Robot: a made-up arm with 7 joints.
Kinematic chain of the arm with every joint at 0, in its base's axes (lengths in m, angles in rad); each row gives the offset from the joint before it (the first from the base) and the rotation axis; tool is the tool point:
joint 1: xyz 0 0 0.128 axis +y
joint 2: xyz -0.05 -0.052 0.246 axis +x
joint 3: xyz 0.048 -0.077 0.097 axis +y
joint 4: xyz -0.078 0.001 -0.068 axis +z
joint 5: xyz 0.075 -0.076 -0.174 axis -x
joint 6: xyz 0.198 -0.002 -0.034 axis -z
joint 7: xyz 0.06 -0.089 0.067 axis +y
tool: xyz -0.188 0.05 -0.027
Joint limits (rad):
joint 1: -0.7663..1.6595
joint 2: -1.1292..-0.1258
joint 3: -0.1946..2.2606
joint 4: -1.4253..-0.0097
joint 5: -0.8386..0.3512
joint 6: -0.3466..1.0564
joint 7: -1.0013..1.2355
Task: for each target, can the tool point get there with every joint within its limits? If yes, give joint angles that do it. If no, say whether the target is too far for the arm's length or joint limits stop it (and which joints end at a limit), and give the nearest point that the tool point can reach.
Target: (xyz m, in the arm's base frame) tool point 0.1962 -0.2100 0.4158
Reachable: yes | joints 0.8591 -0.4344 1.5422 -0.5125 0.2353 0.7534 0.8886
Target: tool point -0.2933 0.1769 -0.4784
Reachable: no: joint limits stop it (at a limit: joint 1, joint 2, joint 4, joint 5, joint 6, joint 7) | nearest point -0.2855 -0.1539 -0.0316 | short by 0.556 m
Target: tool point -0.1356 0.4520 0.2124
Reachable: no: joint limits stop it (at a limit: joint 2, joint 3, joint 4, joint 5, joint 6) | nearest point -0.3587 0.0687 0.3512 | short by 0.465 m
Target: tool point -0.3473 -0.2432 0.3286
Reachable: yes | joints -0.3913 -0.5165 1.2068 -0.3398 -0.2053 0.2412 -0.1890
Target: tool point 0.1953 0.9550 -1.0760
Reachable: no: too far | nearest point 0.3872 -0.0202 -0.0907 | short by 1.400 m
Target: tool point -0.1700 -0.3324 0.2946
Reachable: yes | joints -0.1928 -0.4732 0.4698 -0.7350 0.2173 0.6285 -0.3264
